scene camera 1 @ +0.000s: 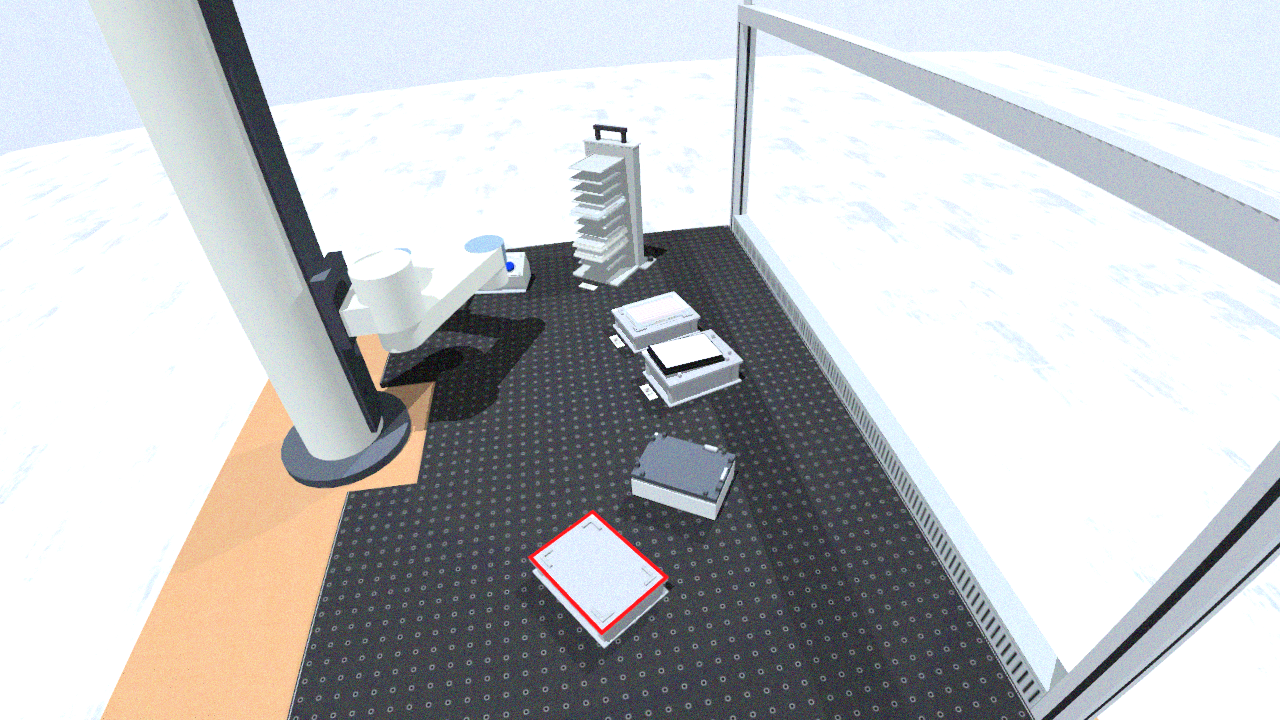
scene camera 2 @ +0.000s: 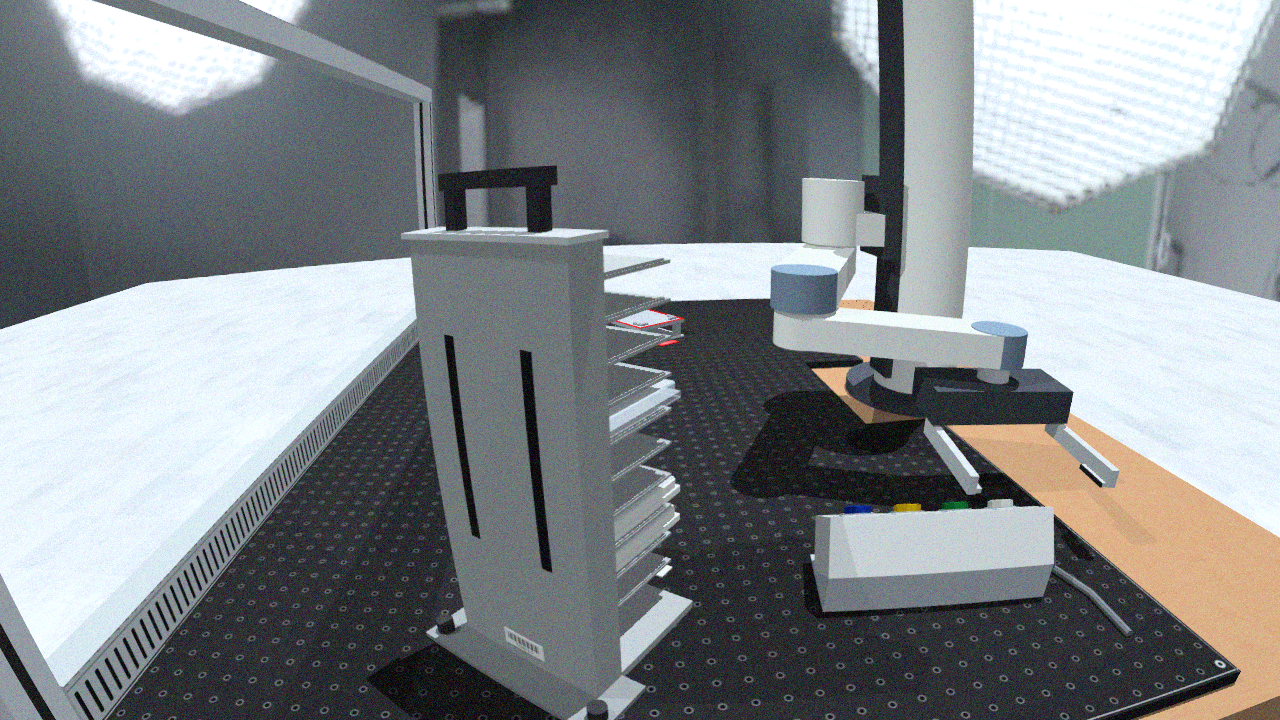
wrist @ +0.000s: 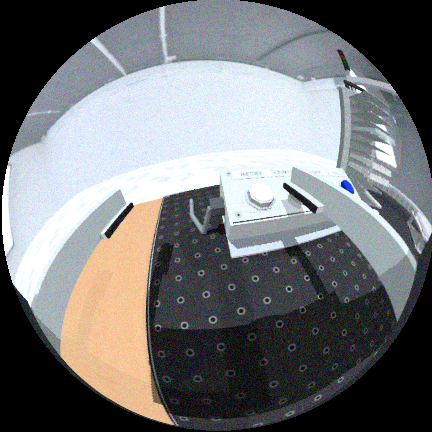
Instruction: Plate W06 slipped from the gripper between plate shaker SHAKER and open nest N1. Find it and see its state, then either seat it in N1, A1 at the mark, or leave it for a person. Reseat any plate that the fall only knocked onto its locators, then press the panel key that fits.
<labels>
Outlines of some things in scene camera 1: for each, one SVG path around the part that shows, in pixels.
A white-lidded plate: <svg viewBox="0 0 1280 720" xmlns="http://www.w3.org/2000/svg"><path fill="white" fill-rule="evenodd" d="M691 307L674 292L624 305L622 310L640 326L689 311Z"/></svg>
</labels>
